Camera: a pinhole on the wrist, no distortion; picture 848 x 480 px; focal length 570.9 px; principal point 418.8 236.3 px. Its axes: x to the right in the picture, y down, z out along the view. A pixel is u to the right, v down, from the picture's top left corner.
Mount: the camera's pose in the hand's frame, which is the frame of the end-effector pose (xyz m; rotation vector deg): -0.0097 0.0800 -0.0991 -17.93 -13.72 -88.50
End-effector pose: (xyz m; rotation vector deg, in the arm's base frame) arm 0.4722 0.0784 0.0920 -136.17 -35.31 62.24
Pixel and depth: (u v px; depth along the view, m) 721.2 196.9 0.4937
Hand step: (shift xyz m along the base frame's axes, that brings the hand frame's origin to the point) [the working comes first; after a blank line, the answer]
In the camera's frame: 0.2615 -0.0341 0.4937

-0.3650 0.0837 -0.2600
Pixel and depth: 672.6 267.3 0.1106
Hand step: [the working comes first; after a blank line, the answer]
In the camera's frame: 0.0492 0.0060 0.1106

-0.0005 -0.0518 -0.0545
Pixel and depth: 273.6 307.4 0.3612
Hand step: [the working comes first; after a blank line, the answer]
In the camera's frame: -0.0919 0.0450 0.3612

-0.0710 -0.1598 -0.3144
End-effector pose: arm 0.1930 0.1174 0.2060 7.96 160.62 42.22
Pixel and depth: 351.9 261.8 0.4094
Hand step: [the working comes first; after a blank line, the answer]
In the camera's frame: -0.0480 0.0183 0.4094

0.0508 0.3614 -0.0992
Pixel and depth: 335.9 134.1 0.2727
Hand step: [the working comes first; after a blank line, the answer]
In the camera's frame: -0.0396 -0.0488 0.2727

0.0887 0.2450 -0.0084
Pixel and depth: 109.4 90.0 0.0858
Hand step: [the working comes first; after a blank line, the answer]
In the camera's frame: -0.0465 -0.0220 0.0858

0.0239 0.1129 0.1102
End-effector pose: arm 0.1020 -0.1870 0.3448 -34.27 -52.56 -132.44
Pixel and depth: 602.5 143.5 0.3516
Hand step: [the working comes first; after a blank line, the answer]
In the camera's frame: 0.1131 -0.0572 0.3516

0.1500 0.1569 0.1962
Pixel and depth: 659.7 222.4 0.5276
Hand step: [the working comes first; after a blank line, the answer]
In the camera's frame: 0.2226 -0.0128 0.5276

0.1212 0.3087 0.3413
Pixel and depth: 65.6 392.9 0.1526
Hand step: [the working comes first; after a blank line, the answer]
In the camera's frame: -0.0944 0.0419 0.1526

0.1186 -0.1385 0.1312
